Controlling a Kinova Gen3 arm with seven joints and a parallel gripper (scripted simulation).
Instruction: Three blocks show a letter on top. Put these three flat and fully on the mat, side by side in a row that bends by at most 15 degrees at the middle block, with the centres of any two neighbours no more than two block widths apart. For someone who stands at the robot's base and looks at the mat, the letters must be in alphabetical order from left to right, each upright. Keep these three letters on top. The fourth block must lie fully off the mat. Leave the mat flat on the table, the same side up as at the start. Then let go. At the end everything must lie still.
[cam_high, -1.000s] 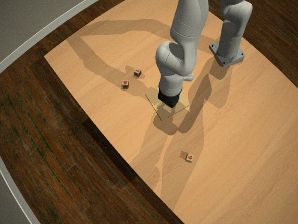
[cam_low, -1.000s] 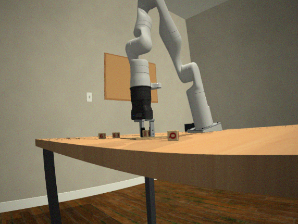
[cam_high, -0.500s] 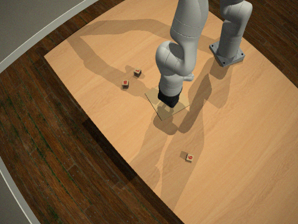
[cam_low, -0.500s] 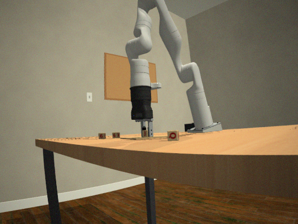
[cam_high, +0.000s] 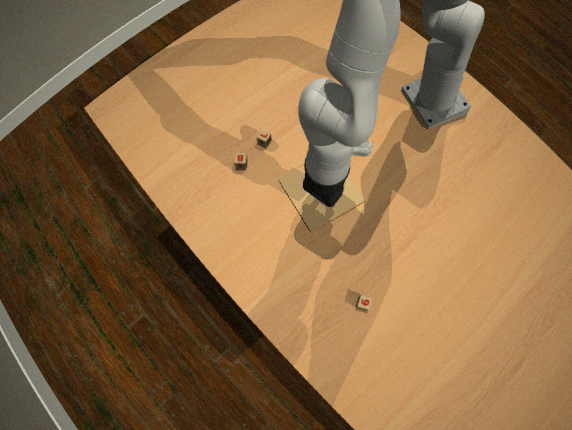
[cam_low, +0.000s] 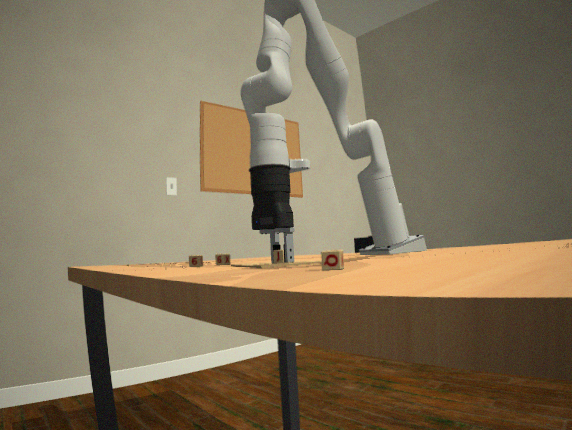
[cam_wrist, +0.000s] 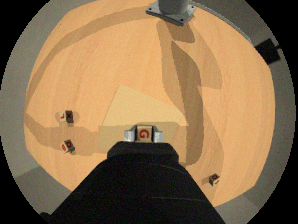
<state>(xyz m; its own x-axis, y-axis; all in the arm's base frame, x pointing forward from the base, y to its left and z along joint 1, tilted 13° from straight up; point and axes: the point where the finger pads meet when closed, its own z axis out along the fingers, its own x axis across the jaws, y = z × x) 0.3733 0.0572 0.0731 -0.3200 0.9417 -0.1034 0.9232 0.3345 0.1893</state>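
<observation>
Right now my hand is 2 cm above the tan mat and 1 cm to the left of it. From my hand the other things lie so: block marked B (17 cm to the right, 12 cm ahead, 1 cm below).
</observation>
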